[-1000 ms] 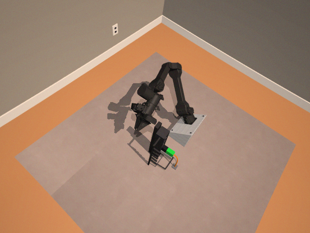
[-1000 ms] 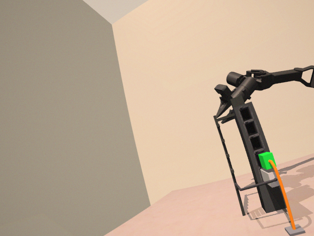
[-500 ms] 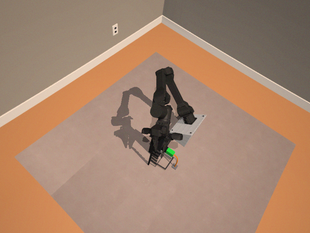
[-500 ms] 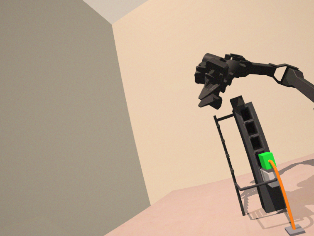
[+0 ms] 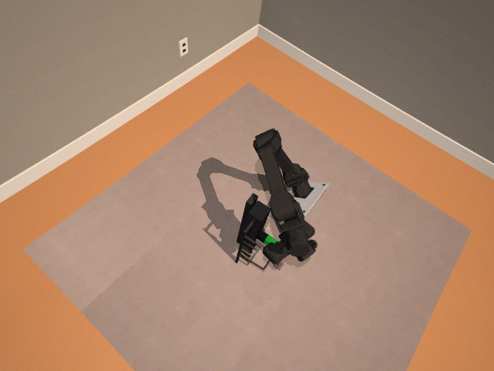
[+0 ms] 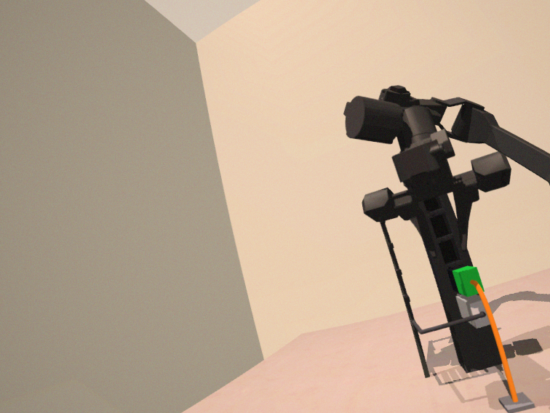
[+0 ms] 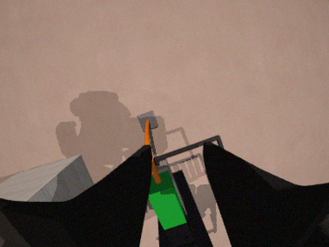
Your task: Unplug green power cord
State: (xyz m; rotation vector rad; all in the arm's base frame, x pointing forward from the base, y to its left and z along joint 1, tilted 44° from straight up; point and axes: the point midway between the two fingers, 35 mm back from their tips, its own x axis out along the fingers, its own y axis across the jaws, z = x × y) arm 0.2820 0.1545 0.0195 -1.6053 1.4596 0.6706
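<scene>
Now: gripper tip 10 mm past the green plug, 90 mm to the left of it and 40 mm above it. Round my gripper tip: thin black rack frame 80 mm ahead, 140 mm to the right, 40 mm below; then grey pad 30 mm behind, 190 mm below.
</scene>
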